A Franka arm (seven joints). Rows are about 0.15 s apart.
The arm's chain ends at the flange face. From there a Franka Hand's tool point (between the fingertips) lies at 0.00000 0.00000 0.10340 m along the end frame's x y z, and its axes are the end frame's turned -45 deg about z.
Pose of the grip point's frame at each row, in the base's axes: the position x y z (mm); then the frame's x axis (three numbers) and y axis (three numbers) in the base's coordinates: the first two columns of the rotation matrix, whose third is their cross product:
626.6, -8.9, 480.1, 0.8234, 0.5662, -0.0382, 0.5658, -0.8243, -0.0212
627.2, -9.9, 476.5, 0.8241, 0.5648, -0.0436, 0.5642, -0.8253, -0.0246
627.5, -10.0, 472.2, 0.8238, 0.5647, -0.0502, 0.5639, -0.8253, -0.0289
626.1, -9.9, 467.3, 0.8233, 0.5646, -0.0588, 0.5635, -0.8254, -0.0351
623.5, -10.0, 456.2, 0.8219, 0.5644, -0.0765, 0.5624, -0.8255, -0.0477
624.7, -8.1, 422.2, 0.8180, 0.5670, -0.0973, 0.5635, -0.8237, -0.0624
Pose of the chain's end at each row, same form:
631.1, -8.5, 583.4, 0.9823, -0.1825, -0.0420, -0.1822, -0.9832, 0.0120
632.4, -9.5, 579.8, 0.9817, -0.1842, -0.0482, -0.1838, -0.9829, 0.0134
633.5, -9.5, 575.4, 0.9813, -0.1843, -0.0559, -0.1838, -0.9829, 0.0151
633.2, -9.5, 570.5, 0.9806, -0.1844, -0.0664, -0.1837, -0.9829, 0.0168
632.8, -9.6, 559.2, 0.9788, -0.1846, -0.0878, -0.1835, -0.9828, 0.0204
636.6, -7.7, 524.9, 0.9769, -0.1815, -0.1129, -0.1800, -0.9834, 0.0247

